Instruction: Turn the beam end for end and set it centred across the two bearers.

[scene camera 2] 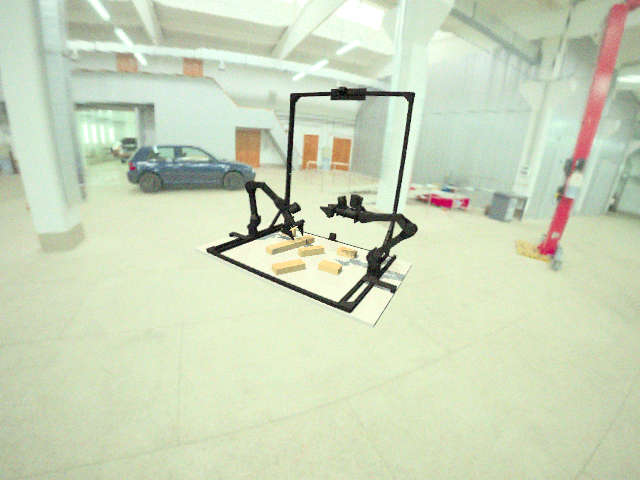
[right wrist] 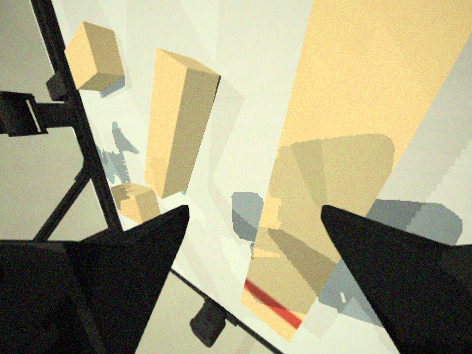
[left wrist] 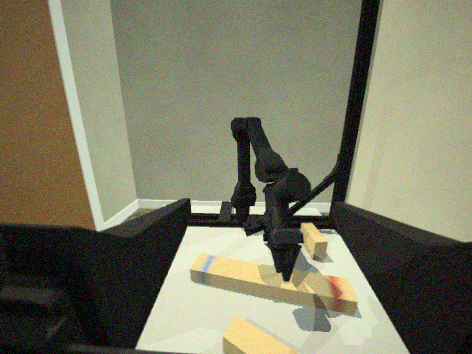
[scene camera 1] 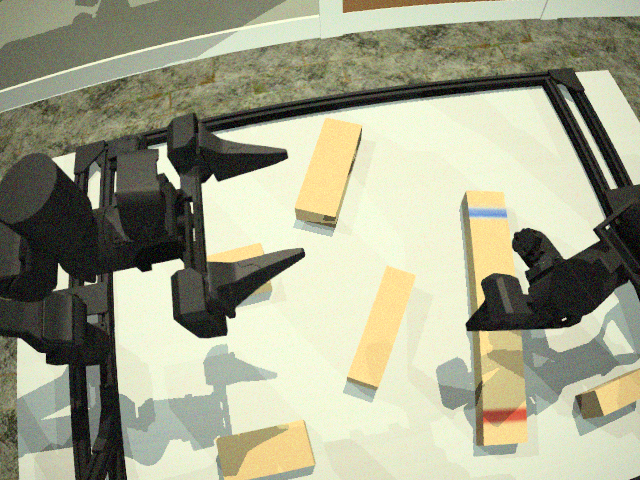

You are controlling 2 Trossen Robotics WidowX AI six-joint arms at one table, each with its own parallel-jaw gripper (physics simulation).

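Frame: origin at the left arm's base, x ahead, y left, z up, level; millimetres.
Where they show: left gripper, fingertip midpoint: [scene camera 2: 323, 206] [left wrist: 261, 206] [scene camera 1: 295, 200]; right gripper, fingertip midpoint: [scene camera 2: 298, 238] [right wrist: 254, 211] [left wrist: 282, 276] [scene camera 1: 488, 327]; left arm's base, origin of the base link: [scene camera 2: 373, 274] [right wrist: 72, 115] [scene camera 1: 89, 345]; right arm's base, origin of the base link: [scene camera 2: 252, 235] [left wrist: 242, 218].
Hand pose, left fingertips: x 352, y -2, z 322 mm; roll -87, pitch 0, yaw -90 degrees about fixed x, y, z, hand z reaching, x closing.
Note:
Things, the pixels of their centre, and the offset from my left fingertips.
- long wooden beam, body centre: [right wrist: 327, 161] [scene camera 1: 494, 312] [left wrist: 266, 280] [scene camera 2: 291, 244] dx +256, dy -57, dz -323 mm
- wide block, body centre: [scene camera 1: 330, 170] [scene camera 2: 288, 266] dx +65, dy +224, dz -323 mm
- narrow block, body centre: [right wrist: 175, 137] [scene camera 1: 381, 328] [scene camera 2: 311, 250] dx +87, dy -44, dz -320 mm
The long wooden beam [scene camera 1: 492, 248] [scene camera 2: 284, 246] [left wrist: 240, 277] [right wrist: 370, 75] lies flat on the table, with its blue band at the top end and its red band at the bottom end in scene camera 1. Several shorter plain blocks lie about; I cannot tell which two are the bearers. Two of them are a wide block [scene camera 1: 328, 170] [scene camera 2: 288, 267] and a narrow block [scene camera 1: 382, 328] [right wrist: 167, 120] left of the beam. My right gripper [scene camera 2: 297, 237] [right wrist: 254, 211] is open above the beam, nearer its red end. My left gripper [scene camera 1: 295, 203] is open and empty, raised at the left in scene camera 1.
Another block [scene camera 1: 266, 449] lies at the bottom in scene camera 1, one [scene camera 1: 612, 395] right of the beam's red end, and one [scene camera 1: 240, 253] partly behind the left gripper. A black frame [scene camera 1: 361, 101] borders the white table.

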